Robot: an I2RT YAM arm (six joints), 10 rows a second.
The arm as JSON. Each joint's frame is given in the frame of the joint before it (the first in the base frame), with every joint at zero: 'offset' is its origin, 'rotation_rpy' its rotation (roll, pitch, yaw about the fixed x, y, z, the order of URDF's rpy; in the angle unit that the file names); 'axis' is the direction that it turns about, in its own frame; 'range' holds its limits. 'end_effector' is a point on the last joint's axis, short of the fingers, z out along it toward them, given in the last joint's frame.
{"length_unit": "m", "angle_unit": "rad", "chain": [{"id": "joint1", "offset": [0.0, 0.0, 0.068], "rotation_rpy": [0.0, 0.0, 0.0], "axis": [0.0, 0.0, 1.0], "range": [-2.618, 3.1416]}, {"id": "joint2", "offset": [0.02, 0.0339, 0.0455], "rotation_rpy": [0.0, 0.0, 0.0], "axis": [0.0, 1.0, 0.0], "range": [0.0, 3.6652]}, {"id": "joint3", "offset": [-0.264, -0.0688, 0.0], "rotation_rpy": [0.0, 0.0, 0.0], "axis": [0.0, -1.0, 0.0], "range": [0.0, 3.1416]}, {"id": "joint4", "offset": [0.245, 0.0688, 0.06], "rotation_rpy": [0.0, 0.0, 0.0], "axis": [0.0, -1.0, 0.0], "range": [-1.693, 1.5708]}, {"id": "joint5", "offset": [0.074, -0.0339, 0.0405], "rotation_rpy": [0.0, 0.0, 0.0], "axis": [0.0, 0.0, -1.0], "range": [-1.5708, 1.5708]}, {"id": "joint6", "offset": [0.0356, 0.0, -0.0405], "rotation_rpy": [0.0, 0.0, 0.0], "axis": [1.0, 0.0, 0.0], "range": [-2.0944, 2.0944]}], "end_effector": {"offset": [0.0, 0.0, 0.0], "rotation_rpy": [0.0, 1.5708, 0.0]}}
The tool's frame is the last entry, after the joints.
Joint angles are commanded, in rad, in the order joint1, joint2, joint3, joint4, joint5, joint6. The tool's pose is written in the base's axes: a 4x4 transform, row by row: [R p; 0 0 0 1], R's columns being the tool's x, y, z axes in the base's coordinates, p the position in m. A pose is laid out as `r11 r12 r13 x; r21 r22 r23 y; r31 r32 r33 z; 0 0 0 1`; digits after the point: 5 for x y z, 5 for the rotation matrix.
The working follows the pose.
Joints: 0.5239, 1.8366, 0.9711, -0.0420, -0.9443, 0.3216
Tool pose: -0.87652 -0.47235 -0.09268 0.29060; -0.29239 0.36951 0.88203 0.20120; -0.38238 0.80021 -0.46199 0.14582; 0 0 0 1
Where each joint sits with the arm in this pose, in the base's axes (m; each line is computed from the numbers above, not from the rounded line before):
joint1: 0.0000 0.0000 0.0680
joint2: 0.0004 0.0394 0.1135
joint3: 0.0948 0.0145 0.3682
joint4: 0.2375 0.1764 0.2206
joint5: 0.3215 0.1858 0.1872
joint6: 0.2906 0.2012 0.1458
the tool: 0.2906 0.2012 0.1458

